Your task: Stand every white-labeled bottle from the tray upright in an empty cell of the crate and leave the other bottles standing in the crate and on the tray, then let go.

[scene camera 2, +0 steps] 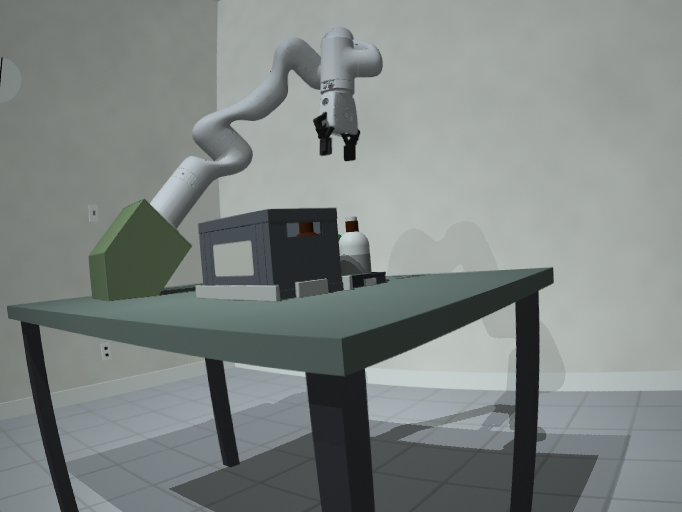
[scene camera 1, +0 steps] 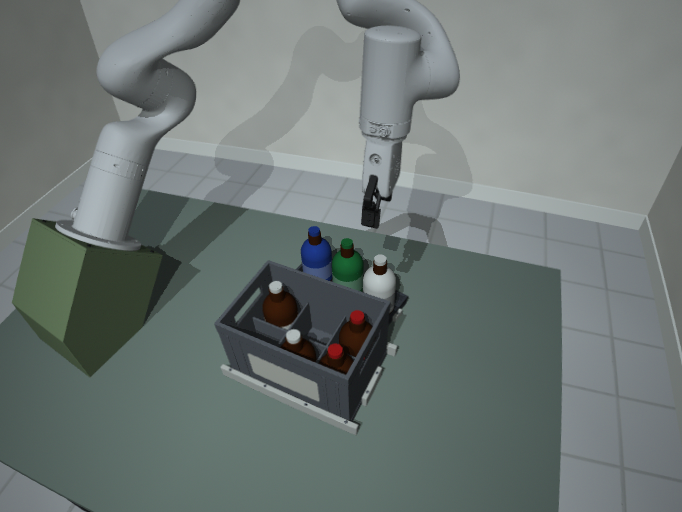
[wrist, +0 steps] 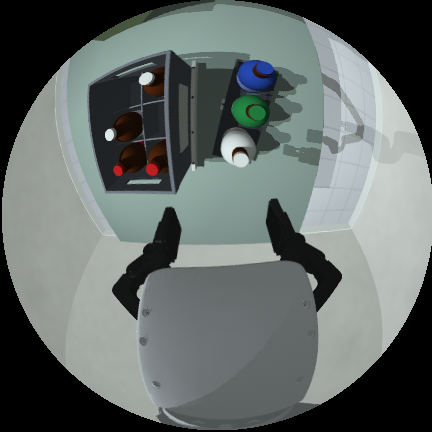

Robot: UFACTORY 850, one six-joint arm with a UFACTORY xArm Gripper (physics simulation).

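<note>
A white bottle with a white cap [scene camera 1: 379,285] [scene camera 2: 354,244] [wrist: 237,144] stands upright at one end of the dark tray [scene camera 1: 402,302] [scene camera 2: 376,277] [wrist: 225,121]. A green bottle [scene camera 1: 347,268] [wrist: 249,111] stands beside it, then a blue bottle [scene camera 1: 316,254] [wrist: 254,76]. The grey crate [scene camera 1: 231,344] [scene camera 2: 302,264] [wrist: 180,70] holds two white-capped brown bottles [scene camera 1: 279,308] [wrist: 127,125] and two red-capped brown bottles [scene camera 1: 355,333] [wrist: 132,157]. In the wrist view, its upper left and middle right cells are empty. My gripper [scene camera 1: 375,220] [scene camera 2: 337,154] [wrist: 221,213] is open and empty, high above the tray side.
Pale strips [scene camera 1: 264,385] [scene camera 2: 236,292] [wrist: 194,120] lie along the crate's foot. The crate's high walls stand close beside the tray. The green base block [scene camera 1: 49,281] [scene camera 2: 137,248] carries the arm on the green table [scene camera 1: 468,385] [scene camera 2: 385,308] [wrist: 210,190].
</note>
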